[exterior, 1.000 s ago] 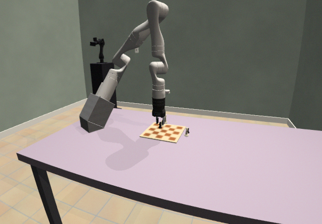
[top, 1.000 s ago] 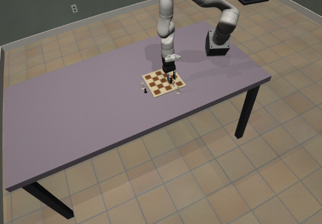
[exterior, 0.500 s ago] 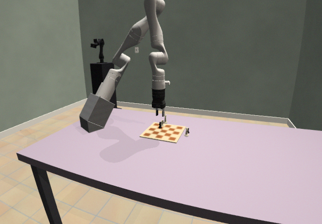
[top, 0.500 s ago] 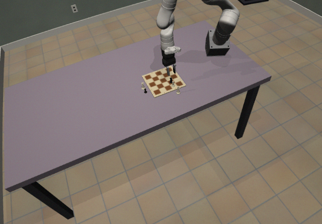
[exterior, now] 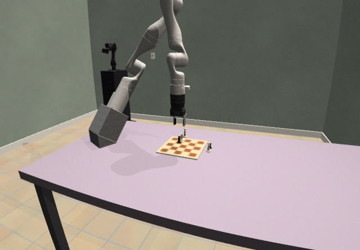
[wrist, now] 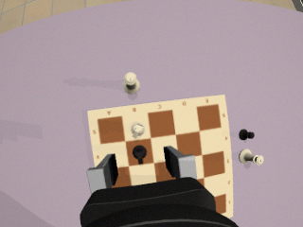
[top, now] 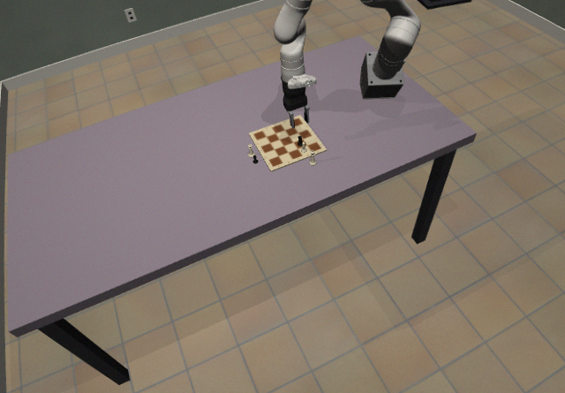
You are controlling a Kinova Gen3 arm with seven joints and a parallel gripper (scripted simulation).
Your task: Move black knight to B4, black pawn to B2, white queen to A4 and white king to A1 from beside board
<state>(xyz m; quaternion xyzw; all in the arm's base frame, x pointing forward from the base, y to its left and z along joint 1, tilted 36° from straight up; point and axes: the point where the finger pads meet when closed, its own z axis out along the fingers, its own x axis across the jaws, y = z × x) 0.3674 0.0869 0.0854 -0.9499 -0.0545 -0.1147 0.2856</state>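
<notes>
Right now my hand is 180 mm short of the black pawn, 20 mm to the right of it and 110 mm above it. Also, from my hand: chessboard (40 mm ahead, 40 mm to the right, 120 mm below); then black knight (10 mm to the right, 100 mm below).
</notes>
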